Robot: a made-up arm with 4 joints. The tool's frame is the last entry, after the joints.
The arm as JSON. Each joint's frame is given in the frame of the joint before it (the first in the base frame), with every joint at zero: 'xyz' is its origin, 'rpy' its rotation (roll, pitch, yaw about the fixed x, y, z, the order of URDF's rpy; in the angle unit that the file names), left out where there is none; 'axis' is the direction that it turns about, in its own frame. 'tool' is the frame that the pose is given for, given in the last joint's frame.
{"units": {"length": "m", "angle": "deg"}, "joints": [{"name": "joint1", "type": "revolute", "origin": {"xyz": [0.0, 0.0, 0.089]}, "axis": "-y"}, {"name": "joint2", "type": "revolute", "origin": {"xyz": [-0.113, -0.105, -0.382]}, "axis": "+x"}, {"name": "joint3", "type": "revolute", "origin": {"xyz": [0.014, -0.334, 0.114]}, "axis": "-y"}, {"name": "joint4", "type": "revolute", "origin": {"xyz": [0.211, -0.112, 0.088]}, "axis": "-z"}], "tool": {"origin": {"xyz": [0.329, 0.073, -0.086]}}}
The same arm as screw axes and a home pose.
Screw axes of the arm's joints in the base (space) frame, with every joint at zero. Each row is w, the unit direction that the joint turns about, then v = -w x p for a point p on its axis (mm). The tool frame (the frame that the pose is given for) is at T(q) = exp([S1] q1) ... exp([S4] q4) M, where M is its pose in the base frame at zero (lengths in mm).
S1: w 0 -1 0 v 89 0 0
S2: w 1 0 0 v 0 -293 105
S3: w 0 -1 0 v -179 0 99
S4: w 0 0 -1 v 551 112 0
M: xyz 441 -478 -177 (mm) rpy 0 0 0 (rad, as in URDF)

